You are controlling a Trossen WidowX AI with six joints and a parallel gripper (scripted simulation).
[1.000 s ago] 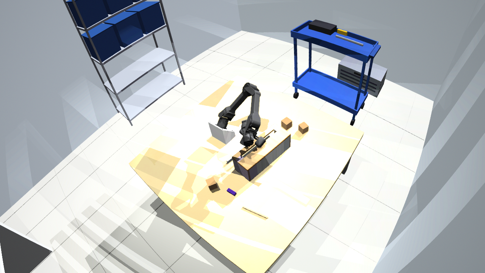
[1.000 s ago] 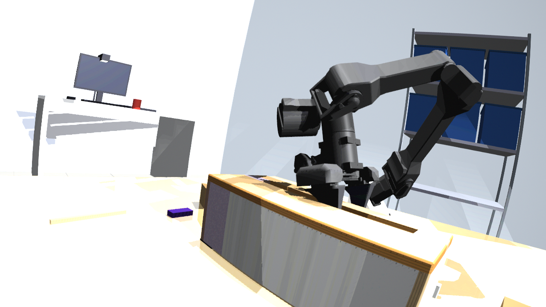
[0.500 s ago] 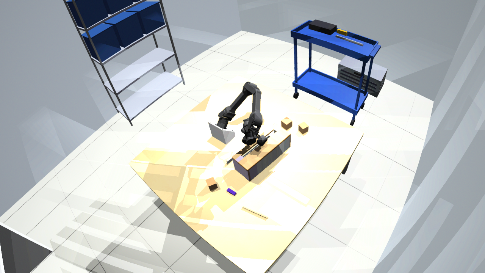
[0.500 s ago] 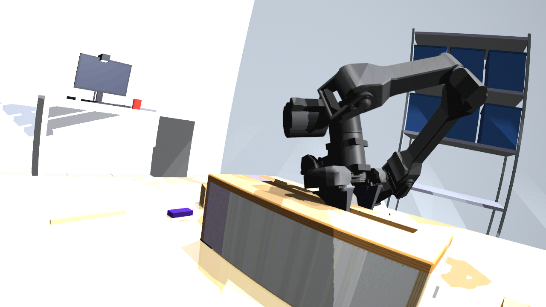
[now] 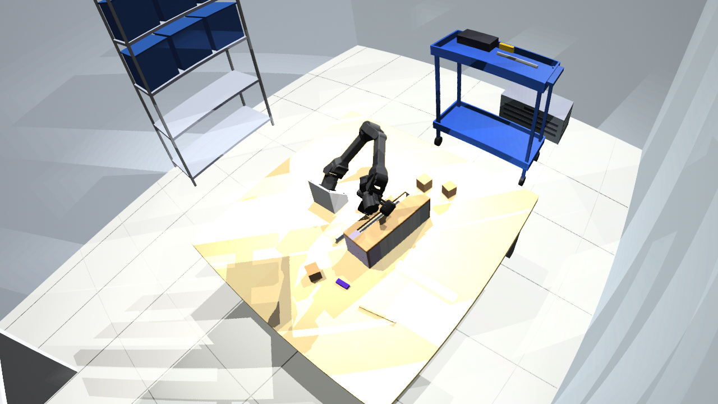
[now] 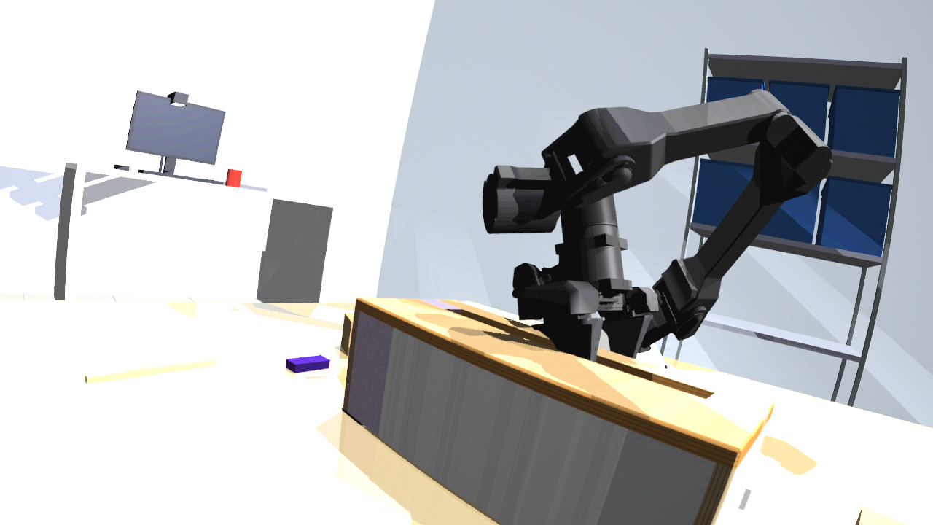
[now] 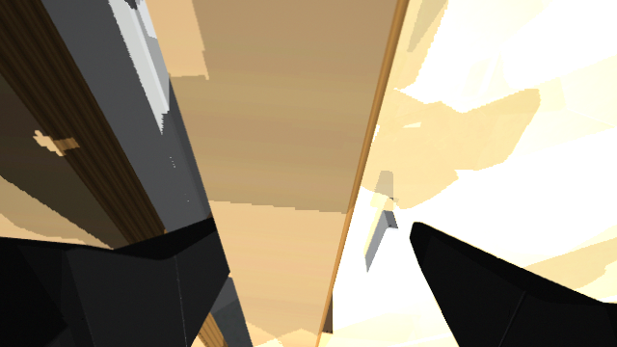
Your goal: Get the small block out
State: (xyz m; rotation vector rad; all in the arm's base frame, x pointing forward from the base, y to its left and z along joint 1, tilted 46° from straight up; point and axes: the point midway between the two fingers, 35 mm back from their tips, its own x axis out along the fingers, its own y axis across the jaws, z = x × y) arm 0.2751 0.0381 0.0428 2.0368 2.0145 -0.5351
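Now: gripper tip 3 cm short of the long wooden box, 3 cm to the left of it and 3 cm above it. The rest, counted from my gripper tip: thin stick 30 cm ahead, 38 cm to the right, 9 cm below; small tan block 6 cm ahead, 2 cm to the left; purple piece 9 cm ahead, 36 cm to the right, 8 cm below.
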